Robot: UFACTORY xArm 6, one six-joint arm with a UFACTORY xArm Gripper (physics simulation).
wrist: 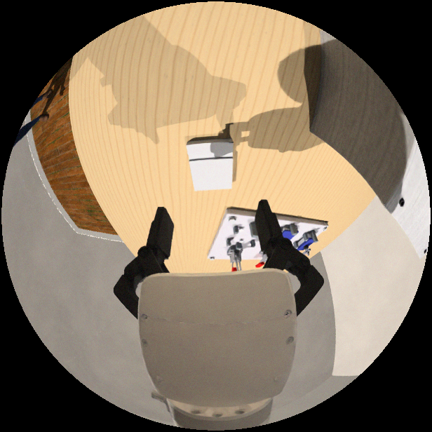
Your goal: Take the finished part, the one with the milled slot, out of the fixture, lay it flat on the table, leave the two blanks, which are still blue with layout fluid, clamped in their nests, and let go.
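The finished part (212, 175), a pale metal block with a dark slot line across it, lies flat on the wooden table (165, 65) in the wrist view, a little above the centre. My gripper (212, 212) is open and empty, its two black fingers spread wide, apart from the part and nearer the camera. The fixture plate (219, 245) is at the lower right, partly hidden behind the right finger. Two blue blanks (288, 233) (306, 243) sit in their nests under grey clamps.
Toggle clamps with red tips (237, 252) stand at the fixture's near side. A dark grey block-like surface (355, 115) borders the table on the right. A brown patterned surface (67, 175) lies beyond the table's left edge. Shadows of the arm fall across the table.
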